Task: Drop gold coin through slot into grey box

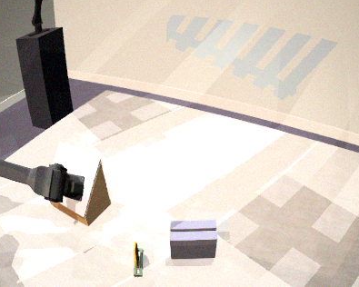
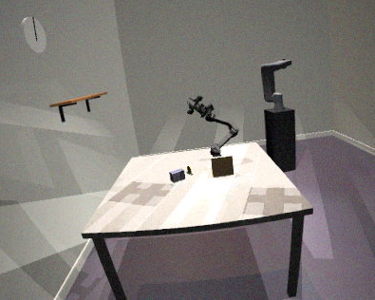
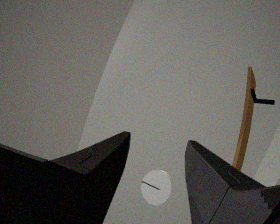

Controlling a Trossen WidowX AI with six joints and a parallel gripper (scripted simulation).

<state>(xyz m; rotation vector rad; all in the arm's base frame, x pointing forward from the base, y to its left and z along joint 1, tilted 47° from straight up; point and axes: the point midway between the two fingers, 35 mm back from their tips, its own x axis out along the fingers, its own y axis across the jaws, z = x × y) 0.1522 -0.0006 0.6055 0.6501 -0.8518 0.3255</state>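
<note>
Right now the gold coin is 11 cm ahead of my gripper tip, 37 cm to the left of it and 51 cm below it.
</note>
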